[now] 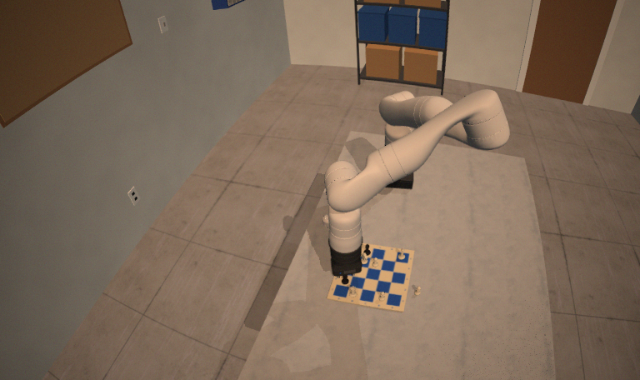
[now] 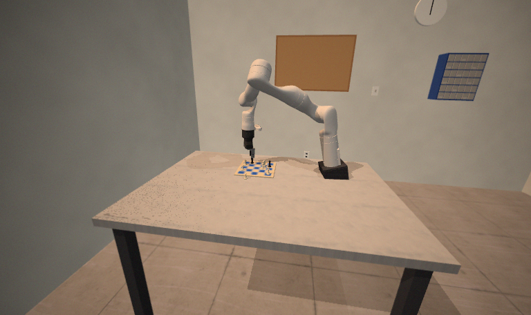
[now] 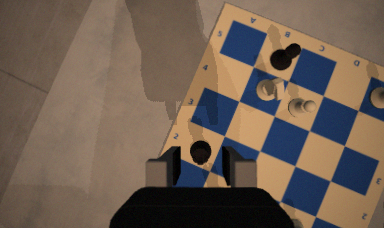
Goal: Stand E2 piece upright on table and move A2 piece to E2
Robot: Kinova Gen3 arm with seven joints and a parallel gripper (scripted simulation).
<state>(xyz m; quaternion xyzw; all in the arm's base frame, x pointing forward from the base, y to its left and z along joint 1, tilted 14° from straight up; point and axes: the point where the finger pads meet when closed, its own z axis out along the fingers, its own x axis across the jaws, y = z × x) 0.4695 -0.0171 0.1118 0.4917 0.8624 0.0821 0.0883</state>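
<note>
Right now my hand is 50 mm past the chessboard, 70 mm to the right of it and 60 mm above it.
</note>
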